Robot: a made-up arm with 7 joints. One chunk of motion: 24 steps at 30 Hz.
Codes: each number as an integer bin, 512 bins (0 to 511) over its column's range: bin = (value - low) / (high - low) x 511, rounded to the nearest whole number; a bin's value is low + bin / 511 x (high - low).
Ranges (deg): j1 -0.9..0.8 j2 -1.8..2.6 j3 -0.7..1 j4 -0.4..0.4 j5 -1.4..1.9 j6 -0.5..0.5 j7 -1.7..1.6
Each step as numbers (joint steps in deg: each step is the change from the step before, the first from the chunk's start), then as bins.
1 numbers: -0.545 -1.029 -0.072 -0.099 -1.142 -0.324 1.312
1 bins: 107 90 189 192 40 90 466
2 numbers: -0.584 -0.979 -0.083 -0.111 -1.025 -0.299 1.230
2 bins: 95 95 185 185 58 103 454
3 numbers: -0.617 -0.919 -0.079 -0.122 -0.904 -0.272 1.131
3 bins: 85 102 187 178 77 117 438
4 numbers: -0.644 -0.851 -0.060 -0.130 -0.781 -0.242 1.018
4 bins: 77 110 192 172 96 132 421
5 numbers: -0.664 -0.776 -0.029 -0.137 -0.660 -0.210 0.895
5 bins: 71 119 202 168 115 148 402
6 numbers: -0.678 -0.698 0.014 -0.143 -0.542 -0.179 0.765
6 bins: 67 128 215 164 133 164 382
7 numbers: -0.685 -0.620 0.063 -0.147 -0.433 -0.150 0.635
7 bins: 65 137 229 162 150 179 362
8 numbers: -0.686 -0.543 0.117 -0.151 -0.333 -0.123 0.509
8 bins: 64 146 246 159 165 193 342
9 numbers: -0.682 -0.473 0.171 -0.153 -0.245 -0.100 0.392
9 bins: 66 154 262 158 179 204 324
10 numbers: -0.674 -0.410 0.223 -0.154 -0.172 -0.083 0.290
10 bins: 68 161 277 157 190 213 308
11 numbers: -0.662 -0.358 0.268 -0.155 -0.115 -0.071 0.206
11 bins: 72 167 291 156 199 219 295
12 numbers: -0.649 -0.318 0.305 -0.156 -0.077 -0.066 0.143
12 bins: 75 172 302 156 205 222 285
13 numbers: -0.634 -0.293 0.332 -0.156 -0.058 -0.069 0.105
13 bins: 80 175 310 156 208 220 280
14 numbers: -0.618 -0.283 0.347 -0.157 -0.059 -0.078 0.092
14 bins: 85 176 315 155 208 216 277
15 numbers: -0.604 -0.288 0.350 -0.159 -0.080 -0.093 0.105
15 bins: 89 176 316 154 204 208 280
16 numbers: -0.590 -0.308 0.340 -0.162 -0.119 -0.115 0.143
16 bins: 93 173 313 152 198 197 285
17 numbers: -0.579 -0.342 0.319 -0.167 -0.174 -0.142 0.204
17 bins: 96 169 306 149 190 183 295
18 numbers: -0.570 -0.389 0.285 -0.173 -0.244 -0.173 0.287
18 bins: 99 164 296 145 179 167 308
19 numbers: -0.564 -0.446 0.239 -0.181 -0.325 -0.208 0.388
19 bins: 101 157 282 140 166 149 323
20 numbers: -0.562 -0.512 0.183 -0.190 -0.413 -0.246 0.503
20 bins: 102 150 265 134 153 130 341
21 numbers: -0.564 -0.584 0.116 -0.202 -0.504 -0.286 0.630
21 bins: 101 141 245 126 139 109 361
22 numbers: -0.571 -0.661 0.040 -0.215 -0.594 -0.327 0.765
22 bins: 99 132 222 118 125 88 382
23 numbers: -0.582 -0.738 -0.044 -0.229 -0.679 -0.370 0.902
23 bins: 96 123 197 109 112 66 403
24 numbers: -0.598 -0.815 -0.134 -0.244 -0.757 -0.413 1.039
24 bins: 91 114 170 100 100 44 424
